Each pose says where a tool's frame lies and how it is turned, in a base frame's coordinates. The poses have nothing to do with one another.
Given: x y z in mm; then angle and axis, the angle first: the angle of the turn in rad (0 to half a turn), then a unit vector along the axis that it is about.
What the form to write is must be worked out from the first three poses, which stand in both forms.
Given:
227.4 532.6 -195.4 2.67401 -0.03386 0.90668 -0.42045
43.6 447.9 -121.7 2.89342 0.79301 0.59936 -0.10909
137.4 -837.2 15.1 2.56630 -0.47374 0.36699 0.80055
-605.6 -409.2 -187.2 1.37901 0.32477 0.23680 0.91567
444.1 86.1 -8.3 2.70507 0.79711 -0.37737 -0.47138
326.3 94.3 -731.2 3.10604 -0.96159 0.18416 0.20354
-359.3 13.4 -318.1 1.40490 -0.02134 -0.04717 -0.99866
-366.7 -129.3 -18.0 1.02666 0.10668 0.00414 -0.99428
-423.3 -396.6 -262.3 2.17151 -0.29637 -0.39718 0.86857
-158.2 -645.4 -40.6 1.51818 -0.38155 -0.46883 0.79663
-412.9 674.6 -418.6 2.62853 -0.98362 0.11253 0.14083
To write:
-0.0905 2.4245 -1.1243 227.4 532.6 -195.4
2.2945 1.7342 -0.3156 43.6 447.9 -121.7
-1.2158 0.9418 2.0545 137.4 -837.2 15.1
0.4479 0.3265 1.2627 -605.6 -409.2 -187.2
2.1562 -1.0208 -1.2751 444.1 86.1 -8.3
-2.9867 0.5720 0.6322 326.3 94.3 -731.2
-0.0300 -0.0663 -1.4030 -359.3 13.4 -318.1
0.1095 0.0043 -1.0208 -366.7 -129.3 -18.0
-0.6436 -0.8625 1.8861 -423.3 -396.6 -262.3
-0.5793 -0.7118 1.2094 -158.2 -645.4 -40.6
-2.5855 0.2958 0.3702 -412.9 674.6 -418.6

